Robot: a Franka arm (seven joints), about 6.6 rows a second.
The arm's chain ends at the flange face. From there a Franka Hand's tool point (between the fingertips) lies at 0.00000 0.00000 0.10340 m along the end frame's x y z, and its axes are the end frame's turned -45 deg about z.
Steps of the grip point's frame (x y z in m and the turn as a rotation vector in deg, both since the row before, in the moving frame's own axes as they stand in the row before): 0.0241 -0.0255 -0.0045 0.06 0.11 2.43; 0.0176 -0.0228 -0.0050 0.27 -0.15 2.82; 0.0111 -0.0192 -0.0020 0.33 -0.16 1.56; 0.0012 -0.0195 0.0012 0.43 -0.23 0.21; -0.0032 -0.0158 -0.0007 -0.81 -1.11 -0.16; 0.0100 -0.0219 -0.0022 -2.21 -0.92 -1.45; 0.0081 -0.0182 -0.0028 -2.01 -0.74 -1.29
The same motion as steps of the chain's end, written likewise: -0.0011 -0.0349 -0.0045 0.12 0.04 2.43; -0.0031 -0.0284 -0.0050 0.08 -0.30 2.82; -0.0051 -0.0212 -0.0020 0.12 -0.35 1.56; -0.0121 -0.0144 0.0012 0.14 -0.47 0.21; -0.0131 -0.0114 -0.0007 -1.36 -0.21 -0.16; -0.0101 -0.0265 -0.0021 -2.21 0.91 -1.45; -0.0088 -0.0221 -0.0027 -1.94 0.90 -1.29
